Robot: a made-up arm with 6 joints. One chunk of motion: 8 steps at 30 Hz.
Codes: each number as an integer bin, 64 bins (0 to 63) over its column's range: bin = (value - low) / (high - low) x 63, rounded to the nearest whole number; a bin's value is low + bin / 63 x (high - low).
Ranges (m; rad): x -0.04..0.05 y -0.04..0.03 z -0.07..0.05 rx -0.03..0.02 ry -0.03..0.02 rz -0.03..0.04
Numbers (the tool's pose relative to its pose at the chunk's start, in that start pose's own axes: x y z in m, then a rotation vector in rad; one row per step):
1: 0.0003 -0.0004 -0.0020 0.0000 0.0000 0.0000
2: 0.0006 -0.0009 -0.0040 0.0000 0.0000 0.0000
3: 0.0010 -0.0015 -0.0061 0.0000 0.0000 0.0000
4: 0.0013 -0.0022 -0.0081 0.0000 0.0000 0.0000
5: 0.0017 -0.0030 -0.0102 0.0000 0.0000 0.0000
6: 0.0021 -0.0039 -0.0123 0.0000 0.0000 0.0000
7: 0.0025 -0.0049 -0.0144 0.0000 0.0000 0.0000
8: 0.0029 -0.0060 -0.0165 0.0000 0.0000 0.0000
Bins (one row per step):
1: 28 36 36 38 38 27
2: 28 35 35 38 38 27
3: 29 35 34 38 38 27
4: 29 34 32 38 38 27
5: 29 33 31 38 38 27
6: 29 32 30 38 38 27
7: 30 32 29 38 38 27
8: 30 31 28 38 38 27

